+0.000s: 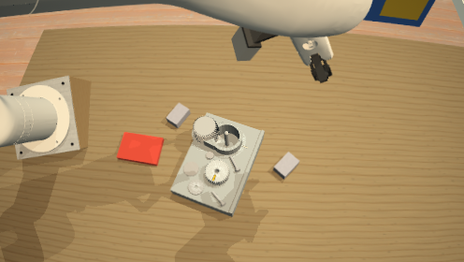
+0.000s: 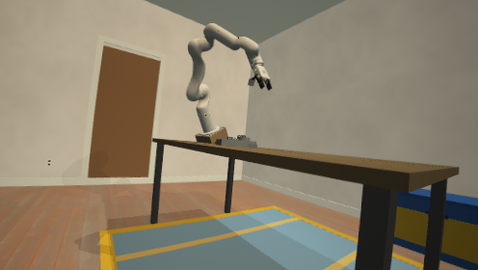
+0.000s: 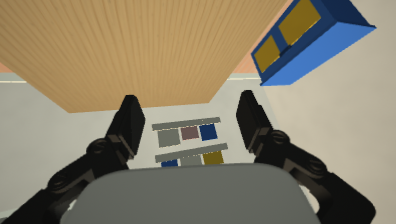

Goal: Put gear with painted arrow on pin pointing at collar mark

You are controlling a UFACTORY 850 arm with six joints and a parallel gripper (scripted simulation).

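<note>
Right now the pale toothed gear is 350 mm below my hand, 190 mm behind it and 110 mm to the right of it. From my hand the other things lie so: flat red block 410 mm behind, 390 mm below, 40 mm to the right.
</note>
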